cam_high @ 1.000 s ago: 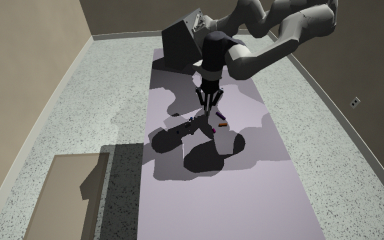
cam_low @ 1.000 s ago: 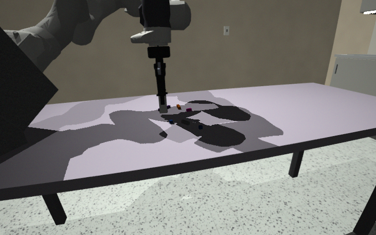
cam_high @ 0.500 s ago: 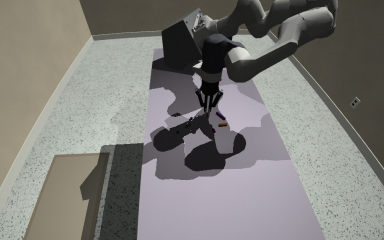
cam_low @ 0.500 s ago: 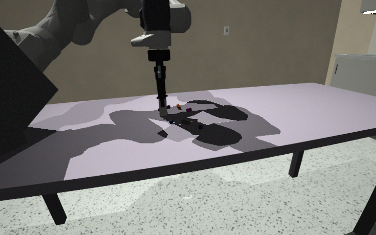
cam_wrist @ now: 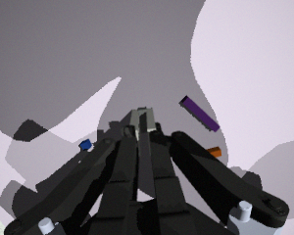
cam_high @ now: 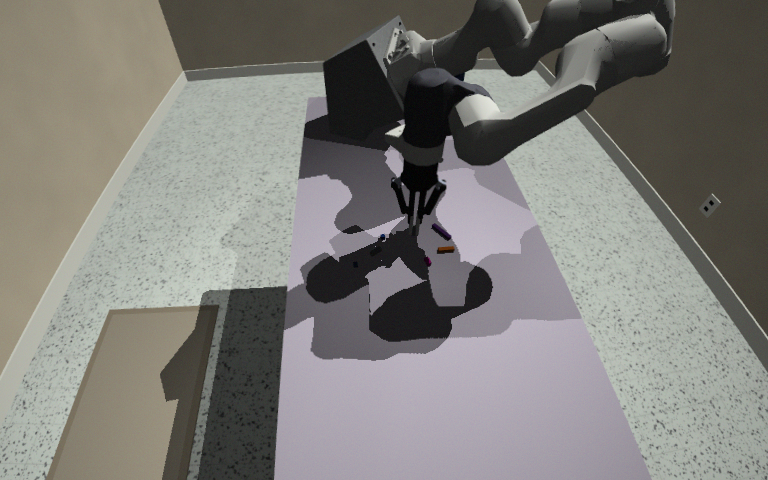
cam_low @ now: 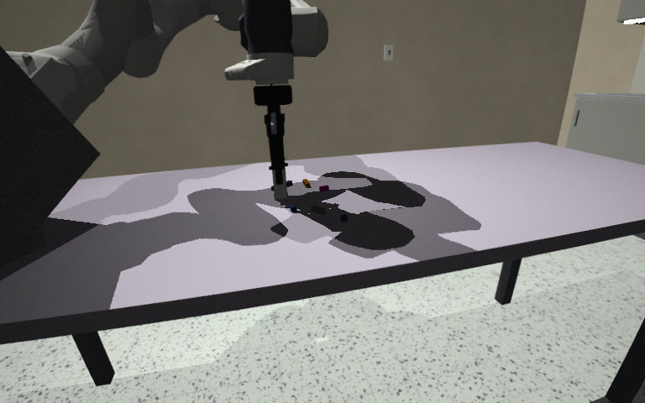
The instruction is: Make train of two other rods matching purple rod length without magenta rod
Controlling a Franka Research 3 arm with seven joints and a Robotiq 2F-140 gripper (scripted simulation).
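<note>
The purple rod lies 70 mm to the left of my hand and 30 mm below it. Round my hand: orange rod: 60 mm ahead, 80 mm to the left, 30 mm below; magenta rod: 100 mm ahead, 40 mm to the left, 30 mm below.
</note>
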